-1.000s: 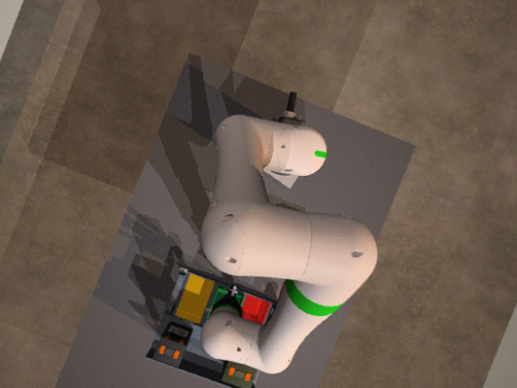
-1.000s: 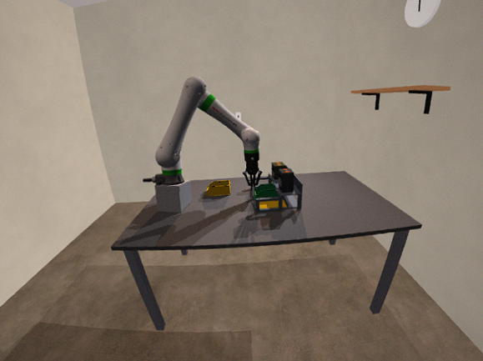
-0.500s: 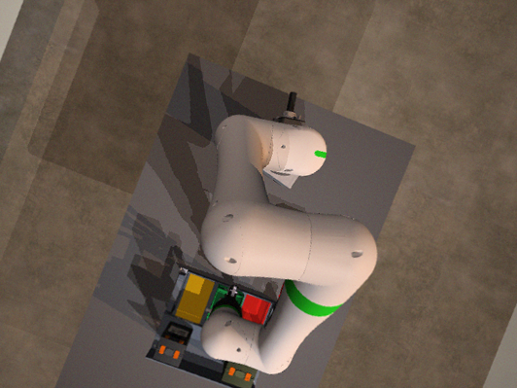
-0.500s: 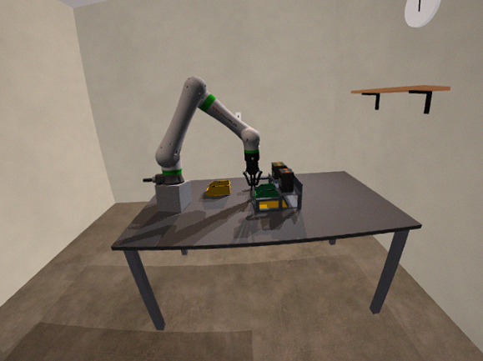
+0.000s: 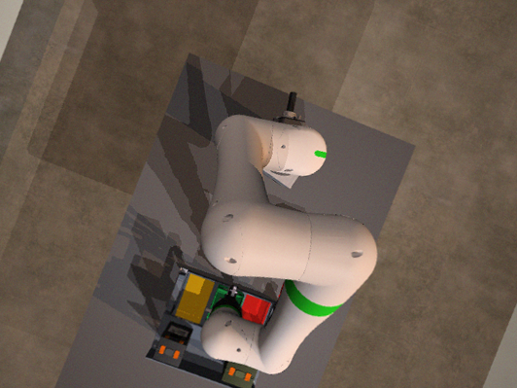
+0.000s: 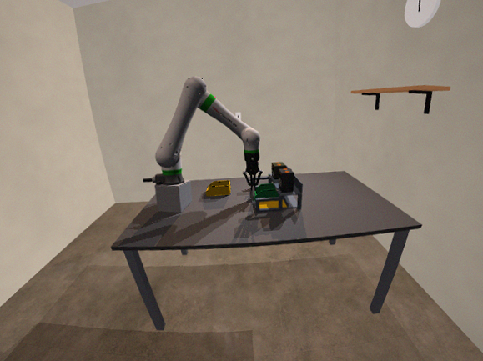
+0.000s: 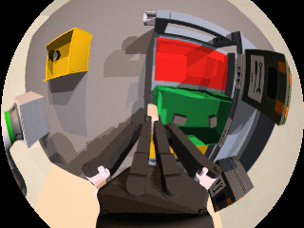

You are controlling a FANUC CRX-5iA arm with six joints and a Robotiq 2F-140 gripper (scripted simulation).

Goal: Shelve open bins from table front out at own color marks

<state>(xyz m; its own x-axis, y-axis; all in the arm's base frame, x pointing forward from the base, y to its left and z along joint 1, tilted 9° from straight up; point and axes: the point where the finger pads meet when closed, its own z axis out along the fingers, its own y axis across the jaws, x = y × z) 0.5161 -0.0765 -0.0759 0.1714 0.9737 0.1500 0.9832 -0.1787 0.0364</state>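
My hand is 21 cm past the yellow bin, 18 cm to the right of it and 2 cm above it. Round my hand: green bin: 9 cm ahead, 2 cm to the right, 2 cm below; then yellow-marked place: 7 cm ahead, 13 cm to the right, 5 cm below; then red mark: 11 cm ahead, 9 cm to the left, 5 cm below.
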